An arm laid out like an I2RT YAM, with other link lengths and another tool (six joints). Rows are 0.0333 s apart.
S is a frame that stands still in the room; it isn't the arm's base.
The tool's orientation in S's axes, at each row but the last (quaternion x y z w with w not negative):
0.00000 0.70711 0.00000 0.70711
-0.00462 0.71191 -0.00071 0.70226
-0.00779 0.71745 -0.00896 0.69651
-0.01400 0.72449 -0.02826 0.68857
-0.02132 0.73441 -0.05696 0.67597
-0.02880 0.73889 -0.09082 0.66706
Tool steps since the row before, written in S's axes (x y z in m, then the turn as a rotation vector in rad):
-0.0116 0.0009 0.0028 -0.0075 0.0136 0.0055
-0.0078 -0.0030 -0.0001 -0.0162 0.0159 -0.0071
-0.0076 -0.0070 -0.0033 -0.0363 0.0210 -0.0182
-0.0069 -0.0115 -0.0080 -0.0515 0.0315 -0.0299
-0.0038 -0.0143 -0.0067 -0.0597 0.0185 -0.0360
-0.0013 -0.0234 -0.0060 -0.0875 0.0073 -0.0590
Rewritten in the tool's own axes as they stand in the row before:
-0.0028 0.0009 -0.0116 -0.0055 0.0136 -0.0075
0.0002 -0.0030 -0.0078 0.0072 0.0160 -0.0160
0.0037 -0.0069 -0.0075 0.0188 0.0214 -0.0358
0.0090 -0.0111 -0.0062 0.0306 0.0323 -0.0506
0.0085 -0.0136 -0.0025 0.0387 0.0197 -0.0576
0.0099 -0.0220 0.0015 0.0661 0.0105 -0.0819

